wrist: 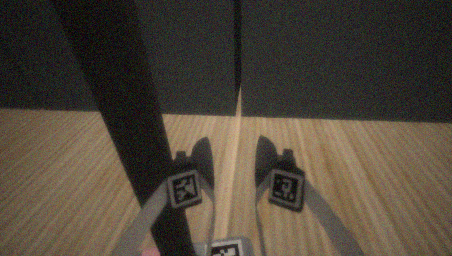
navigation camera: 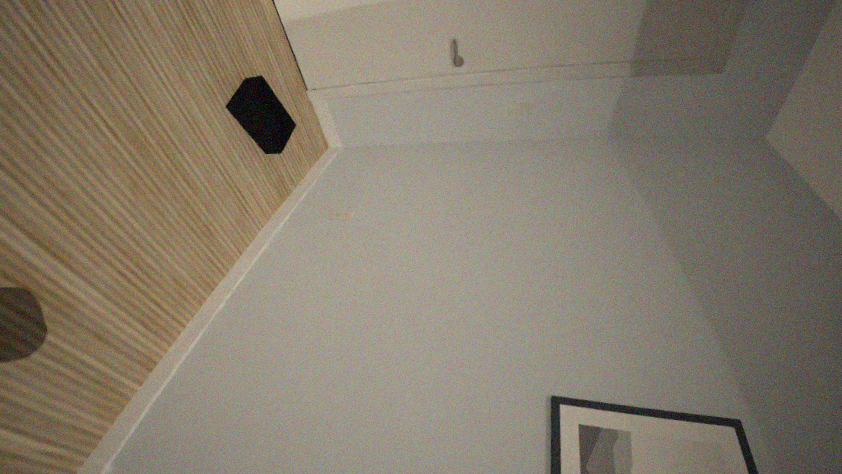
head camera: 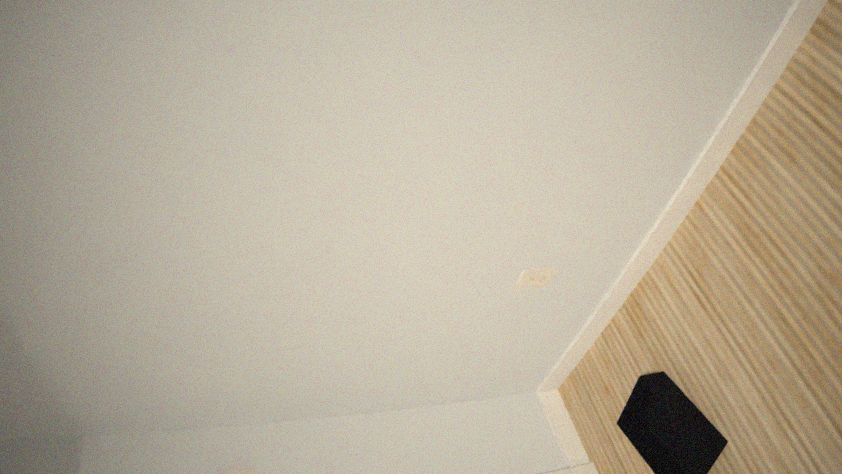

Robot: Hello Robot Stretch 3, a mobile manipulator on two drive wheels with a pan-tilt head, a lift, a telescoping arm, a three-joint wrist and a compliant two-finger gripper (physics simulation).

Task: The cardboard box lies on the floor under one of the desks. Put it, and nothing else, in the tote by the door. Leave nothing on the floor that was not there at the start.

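Frame: origin at the robot's base, x ahead, y left, z up, level; centimetres.
Seen in the pictures: gripper, fingertip midpoint: (wrist: 233,154).
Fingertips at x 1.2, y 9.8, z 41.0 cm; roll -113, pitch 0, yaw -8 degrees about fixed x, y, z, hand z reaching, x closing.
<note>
A point is followed by its place in that frame.
A black tote (head camera: 671,423) {x 118.2, y -83.5, z 0.3 cm} (navigation camera: 261,114) {x 120.9, y -81.4, z 0.3 cm} stands on the wooden floor near the room corner. In the navigation view it is close to a pale door (navigation camera: 377,47) {x 166.0, y -80.2, z 51.2 cm} with a handle. In the head view it is cut off by the bottom edge. The cardboard box does not show in these views, and no desk can be made out. My gripper (wrist: 233,154) {x 1.2, y 9.8, z 41.0 cm} is open in the wrist view, its two dark fingertips apart with bare floor visible between them. It is in front of dark grey panels and above the floor.
Dark grey panels (wrist: 350,60) {x 51.1, y 68.5, z 24.7 cm} with a narrow gap stand across the top of the wrist view. A dark slanting bar (wrist: 132,115) crosses its left side. A wall (head camera: 294,176) {x 53.6, y -111.2, z 111.3 cm} (navigation camera: 471,264) {x 62.4, y -113.5, z 107.4 cm} runs beside the floor, with a framed picture (navigation camera: 555,435) {x 8.8, y -97.5, z 136.4 cm}. A dark round patch (navigation camera: 20,323) {x 4.6, y -52.4, z 0.0 cm} lies on the floor.
</note>
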